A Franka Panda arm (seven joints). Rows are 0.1 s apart.
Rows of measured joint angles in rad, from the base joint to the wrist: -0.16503, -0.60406, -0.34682, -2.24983, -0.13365, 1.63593, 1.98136; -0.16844, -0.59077, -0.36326, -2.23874, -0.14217, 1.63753, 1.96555; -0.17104, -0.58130, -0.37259, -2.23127, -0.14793, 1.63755, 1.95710; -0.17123, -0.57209, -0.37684, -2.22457, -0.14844, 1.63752, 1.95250; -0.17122, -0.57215, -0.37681, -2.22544, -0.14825, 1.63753, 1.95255; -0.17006, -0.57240, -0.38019, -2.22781, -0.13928, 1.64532, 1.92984; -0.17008, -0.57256, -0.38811, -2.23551, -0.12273, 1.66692, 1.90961; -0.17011, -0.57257, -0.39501, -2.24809, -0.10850, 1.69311, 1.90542; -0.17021, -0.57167, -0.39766, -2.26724, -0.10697, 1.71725, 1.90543; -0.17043, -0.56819, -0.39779, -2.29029, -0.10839, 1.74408, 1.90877; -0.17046, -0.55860, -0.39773, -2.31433, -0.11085, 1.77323, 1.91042; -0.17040, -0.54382, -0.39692, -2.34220, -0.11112, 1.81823, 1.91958; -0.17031, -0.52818, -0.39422, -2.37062, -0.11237, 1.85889, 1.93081; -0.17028, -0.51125, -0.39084, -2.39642, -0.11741, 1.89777, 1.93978
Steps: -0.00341, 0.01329, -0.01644, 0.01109, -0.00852, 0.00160, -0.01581; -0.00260, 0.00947, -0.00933, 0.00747, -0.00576, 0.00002, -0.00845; -0.00019, 0.00921, -0.00425, 0.00670, -0.00051, -0.00003, -0.00460; 0.00001, -0.00006, 0.00003, -0.00087, 0.00019, 0.00001, 0.00005; 0.00116, -0.00025, -0.00338, -0.00237, 0.00897, 0.00779, -0.02271; -0.00002, -0.00016, -0.00792, -0.00770, 0.01655, 0.02160, -0.02023; -0.00003, -0.00001, -0.00690, -0.01258, 0.01423, 0.02619, -0.00419; -0.00010, 0.00090, -0.00265, -0.01915, 0.00153, 0.02414, 0.00001; -0.00022, 0.00348, -0.00013, -0.02305, -0.00142, 0.02683, 0.00334; -0.00003, 0.00959, 0.00006, -0.02404, -0.00246, 0.02915, 0.00165; 0.00006, 0.01478, 0.00081, -0.02787, -0.00027, 0.04500, 0.00916; 0.00009, 0.01564, 0.00270, -0.02842, -0.00125, 0.04066, 0.01123; 0.00003, 0.01693, 0.00338, -0.02580, -0.00504, 0.03888, 0.00897
